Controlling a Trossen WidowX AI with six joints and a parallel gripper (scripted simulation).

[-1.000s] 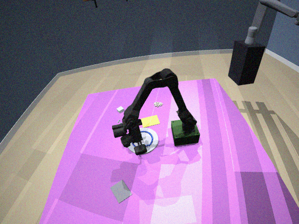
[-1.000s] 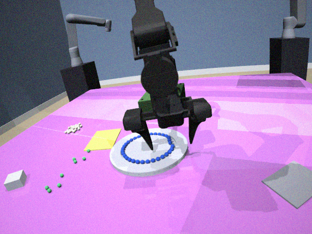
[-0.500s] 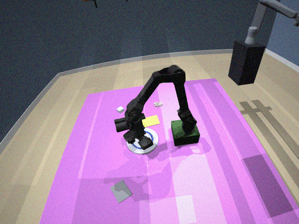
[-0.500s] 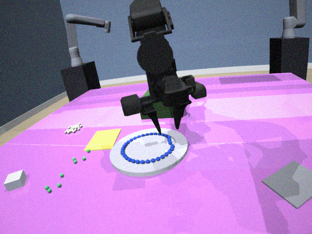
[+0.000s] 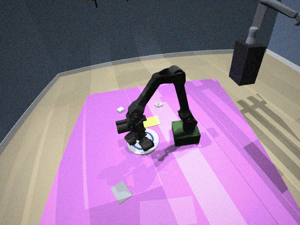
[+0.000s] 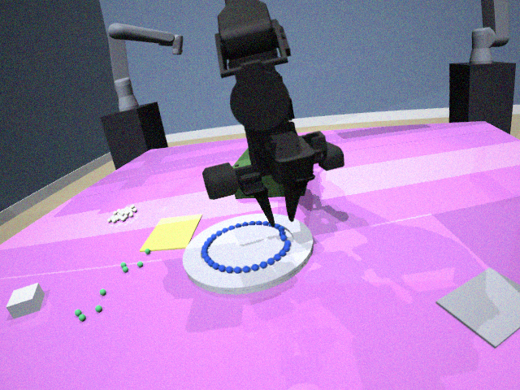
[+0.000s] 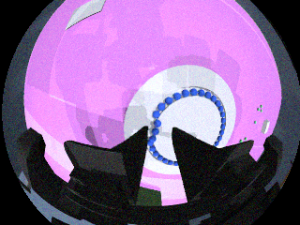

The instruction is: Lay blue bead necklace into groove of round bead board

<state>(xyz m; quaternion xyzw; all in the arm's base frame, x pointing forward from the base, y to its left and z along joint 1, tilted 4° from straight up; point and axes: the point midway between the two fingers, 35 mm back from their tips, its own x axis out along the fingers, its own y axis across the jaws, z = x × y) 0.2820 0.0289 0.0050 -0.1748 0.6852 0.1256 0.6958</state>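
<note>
Right now the round white bead board is 60 mm to the right of my gripper tip and 30 mm below it. Round my gripper tip: yellow sheet 70 mm behind, 220 mm to the right, 40 mm below; then grey tile 140 mm ahead, 250 mm to the left, 40 mm below; then cube 150 mm ahead, 390 mm to the right, 30 mm below.
</note>
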